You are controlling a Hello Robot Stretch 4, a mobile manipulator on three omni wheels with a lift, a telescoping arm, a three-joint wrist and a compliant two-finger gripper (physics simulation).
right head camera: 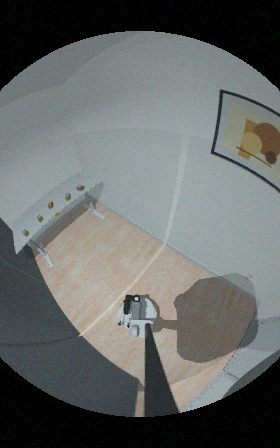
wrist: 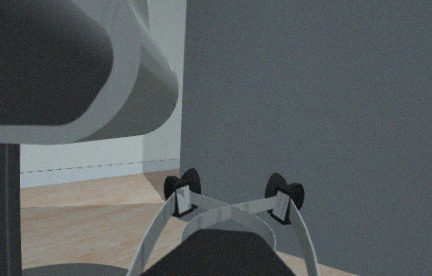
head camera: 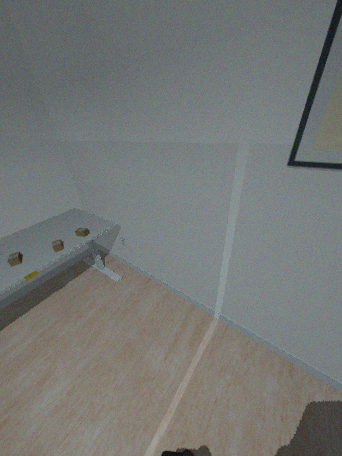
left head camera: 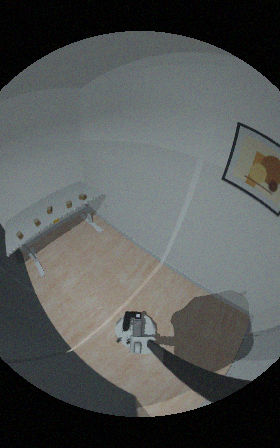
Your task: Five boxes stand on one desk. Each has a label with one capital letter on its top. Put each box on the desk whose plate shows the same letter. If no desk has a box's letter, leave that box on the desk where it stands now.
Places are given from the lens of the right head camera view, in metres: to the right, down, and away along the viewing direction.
white desk (right head camera: 27, 220): -1.57, -0.04, 1.18
